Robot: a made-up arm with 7 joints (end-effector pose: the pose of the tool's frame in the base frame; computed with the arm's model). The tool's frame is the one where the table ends.
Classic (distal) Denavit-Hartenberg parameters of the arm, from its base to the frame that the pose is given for. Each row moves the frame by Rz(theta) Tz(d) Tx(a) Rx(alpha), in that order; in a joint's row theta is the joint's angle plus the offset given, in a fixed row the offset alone. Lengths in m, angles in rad.
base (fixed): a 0.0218; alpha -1.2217; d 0.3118; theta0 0
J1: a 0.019; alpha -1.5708; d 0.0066; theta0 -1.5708
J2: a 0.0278; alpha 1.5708; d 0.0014; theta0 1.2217
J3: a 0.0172; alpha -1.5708; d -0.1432; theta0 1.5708
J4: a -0.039; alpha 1.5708; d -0.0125; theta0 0
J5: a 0.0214; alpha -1.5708; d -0.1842; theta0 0
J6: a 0.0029; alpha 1.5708; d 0.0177; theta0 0
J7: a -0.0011; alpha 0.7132; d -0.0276; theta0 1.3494
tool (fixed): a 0; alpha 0; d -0.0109; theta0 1.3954
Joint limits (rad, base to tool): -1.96..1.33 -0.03..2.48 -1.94..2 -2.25..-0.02 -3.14..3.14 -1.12..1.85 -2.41..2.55
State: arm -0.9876 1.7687 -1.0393 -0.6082 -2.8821 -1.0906 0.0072
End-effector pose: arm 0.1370 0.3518 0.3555 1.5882 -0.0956 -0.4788
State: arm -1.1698 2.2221 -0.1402 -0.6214 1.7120 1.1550 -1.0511
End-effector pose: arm 0.0005 0.2973 0.5217 0.7827 1.4906 -2.6202
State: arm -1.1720 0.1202 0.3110 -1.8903 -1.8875 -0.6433 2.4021
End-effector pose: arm 0.1989 -0.0983 0.4713 -2.0720 0.0510 1.2079
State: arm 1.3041 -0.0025 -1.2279 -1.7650 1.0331 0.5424 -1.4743
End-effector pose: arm 0.0038 -0.2355 0.1251 -0.3463 0.8949 1.7709
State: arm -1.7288 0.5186 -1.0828 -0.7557 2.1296 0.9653 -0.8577
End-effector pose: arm 0.3428 -0.1046 0.3580 -0.4554 -0.1796 1.4481
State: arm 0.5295 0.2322 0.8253 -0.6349 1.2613 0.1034 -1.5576
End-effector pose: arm -0.0979 0.1317 0.0160 -0.9737 0.6063 -2.6363
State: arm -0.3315 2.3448 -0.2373 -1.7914 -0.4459 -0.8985 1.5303
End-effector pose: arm 0.2273 0.1103 0.3841 -0.1785 -0.8674 1.3337
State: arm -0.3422 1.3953 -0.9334 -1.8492 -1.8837 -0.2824 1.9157
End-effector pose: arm 0.2042 0.0595 0.1125 -0.2432 -0.9217 1.1555
